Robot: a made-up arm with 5 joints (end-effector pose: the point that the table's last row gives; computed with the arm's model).
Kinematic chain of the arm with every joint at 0, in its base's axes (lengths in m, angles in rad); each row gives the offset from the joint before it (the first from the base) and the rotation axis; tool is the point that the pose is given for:
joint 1: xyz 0 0 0.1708 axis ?
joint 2: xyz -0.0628 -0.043 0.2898 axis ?
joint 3: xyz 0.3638 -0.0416 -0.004 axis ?
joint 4: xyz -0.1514 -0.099 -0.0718 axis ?
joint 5: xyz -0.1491 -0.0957 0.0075 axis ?
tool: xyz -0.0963 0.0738 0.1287
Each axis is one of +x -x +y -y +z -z.
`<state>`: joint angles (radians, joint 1 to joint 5).
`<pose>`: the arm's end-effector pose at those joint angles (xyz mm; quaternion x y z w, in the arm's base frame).
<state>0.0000 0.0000 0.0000 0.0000 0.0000</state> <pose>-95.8 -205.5 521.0 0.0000 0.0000 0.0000 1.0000</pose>
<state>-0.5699 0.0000 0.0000 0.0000 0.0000</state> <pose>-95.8 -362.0 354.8 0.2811 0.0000 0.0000 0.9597</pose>
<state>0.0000 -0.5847 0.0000 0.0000 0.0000</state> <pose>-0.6 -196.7 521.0 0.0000 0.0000 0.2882 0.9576</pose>
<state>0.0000 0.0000 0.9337 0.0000 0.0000</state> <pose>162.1 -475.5 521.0 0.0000 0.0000 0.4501 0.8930</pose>
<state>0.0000 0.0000 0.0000 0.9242 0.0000</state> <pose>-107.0 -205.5 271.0 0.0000 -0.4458 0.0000 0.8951</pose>
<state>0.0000 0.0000 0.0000 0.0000 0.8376</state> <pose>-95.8 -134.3 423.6 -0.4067 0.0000 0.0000 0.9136</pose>
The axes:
joint 1: -x
joint 2: -z
joint 3: +z
joint 4: -y
joint 5: -x

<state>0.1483 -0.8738 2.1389 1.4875 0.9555</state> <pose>400.3 224.2 108.2 0.5505 -0.3285 0.6583 0.3946</pose>
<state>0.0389 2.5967 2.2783 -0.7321 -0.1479</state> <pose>-664.2 -236.4 666.7 0.1069 0.3381 -0.1803 0.9175</pose>
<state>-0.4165 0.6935 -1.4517 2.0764 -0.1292</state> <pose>160.9 -61.9 66.1 -0.6634 -0.3436 -0.5004 0.4376</pose>
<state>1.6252 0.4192 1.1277 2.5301 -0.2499</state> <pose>325.5 -29.8 543.7 0.0764 -0.4451 0.7828 0.4281</pose>
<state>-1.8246 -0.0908 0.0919 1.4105 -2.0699</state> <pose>167.8 132.5 -234.2 -0.6834 0.6322 -0.1479 0.3338</pose>
